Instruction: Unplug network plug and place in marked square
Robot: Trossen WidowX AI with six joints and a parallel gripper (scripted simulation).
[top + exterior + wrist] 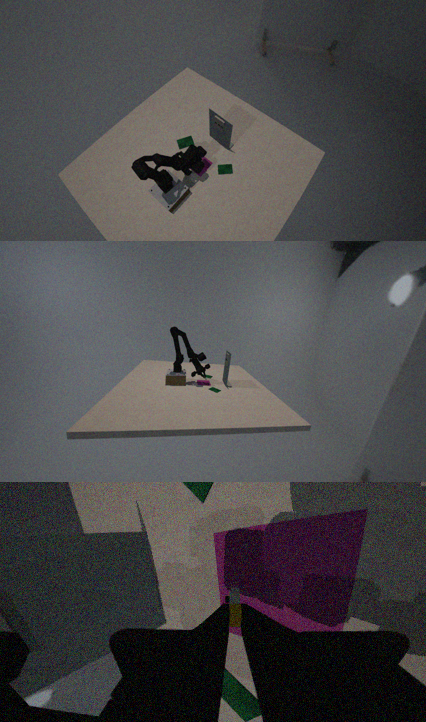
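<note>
The magenta square is 10 mm behind my gripper tip and 50 mm below it. Also, from my gripper tip: yellow network plug (right at my gripper tip); then grey upright panel (200 mm ahead, 20 mm to the left, 90 mm above).
</note>
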